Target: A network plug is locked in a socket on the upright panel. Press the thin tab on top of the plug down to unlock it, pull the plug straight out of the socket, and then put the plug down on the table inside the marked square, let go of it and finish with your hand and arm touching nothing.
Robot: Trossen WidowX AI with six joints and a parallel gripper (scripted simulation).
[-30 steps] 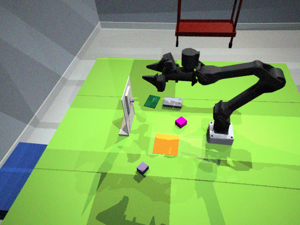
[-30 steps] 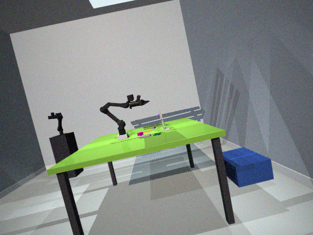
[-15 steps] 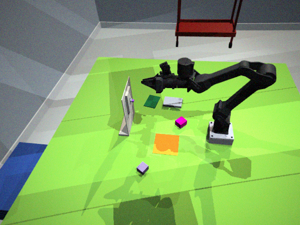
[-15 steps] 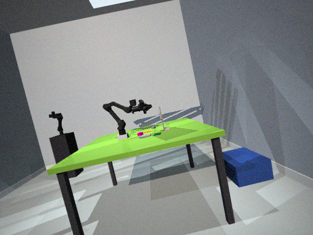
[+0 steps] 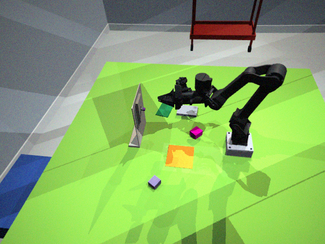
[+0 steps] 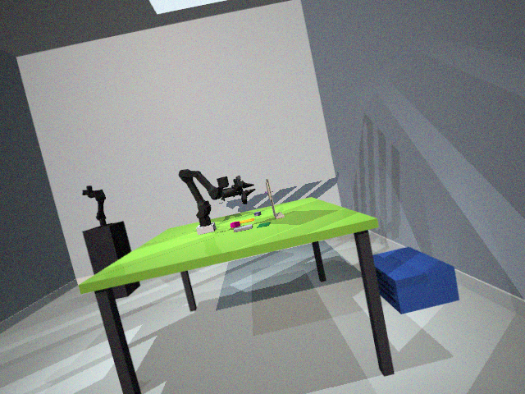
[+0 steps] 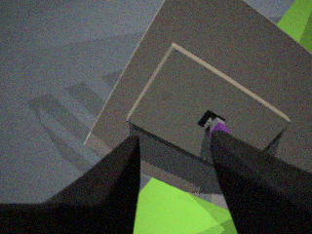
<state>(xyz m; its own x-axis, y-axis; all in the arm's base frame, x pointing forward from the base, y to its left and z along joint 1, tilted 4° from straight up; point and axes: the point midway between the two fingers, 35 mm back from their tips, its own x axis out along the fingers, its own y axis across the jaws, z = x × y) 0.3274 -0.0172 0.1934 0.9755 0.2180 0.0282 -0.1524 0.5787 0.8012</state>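
Now: the purple plug 70 mm ahead of my gripper tip, 20 mm to the left of it and 50 mm below it. From my gripper tip the other things lie so: upright white panel: 90 mm ahead, 20 mm to the left, 110 mm below; magenta cube: 170 mm behind, 20 mm to the right, 210 mm below; green patch: 10 mm ahead, 170 mm to the right, 220 mm below.
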